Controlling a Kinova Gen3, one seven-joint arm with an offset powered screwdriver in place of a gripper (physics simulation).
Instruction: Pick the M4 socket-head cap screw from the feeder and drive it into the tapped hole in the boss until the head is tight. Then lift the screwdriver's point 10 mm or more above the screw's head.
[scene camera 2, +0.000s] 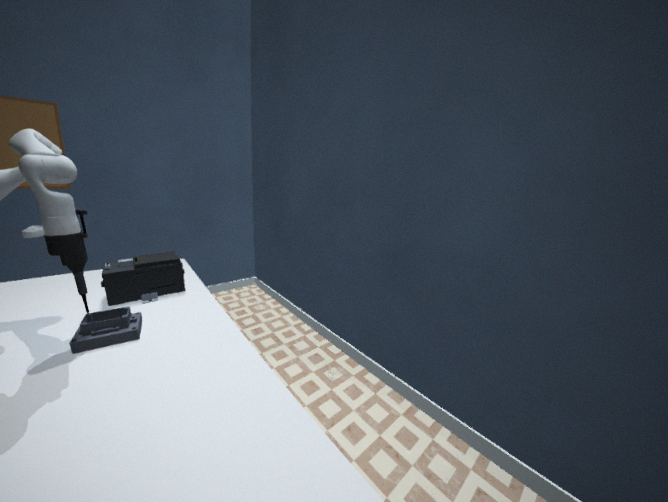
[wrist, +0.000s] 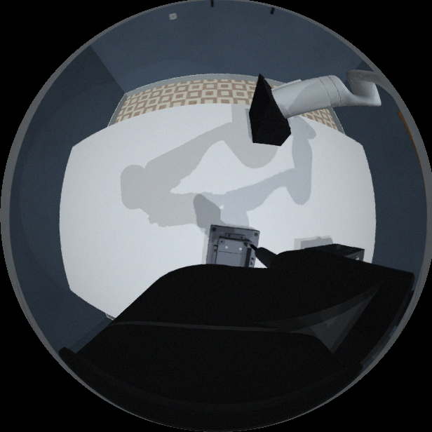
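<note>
The powered screwdriver (scene camera 2: 87, 311) (wrist: 250, 245) points down, slightly tilted in the scene view, with its thin point at the rim of the dark housing (scene camera 2: 105, 338) (wrist: 216, 233). In the wrist view the point lies over the upper right corner of the housing's raised, hollow part. Whether it touches there cannot be told. The M4 screw and the tapped hole are too small or hidden to make out, and whether a screw is on the point cannot be told. The black feeder (scene camera 2: 144, 283) (wrist: 345, 247) stands behind the housing in the scene view and right of it in the wrist view.
The white table (scene camera 2: 178, 388) (wrist: 110, 200) bears both housing and feeder. A small grey piece (scene camera 2: 149, 297) sits at the feeder's foot. The table's right edge drops to a tiled floor (scene camera 2: 329, 407). The white arm (scene camera 2: 59, 215) stands above the housing.
</note>
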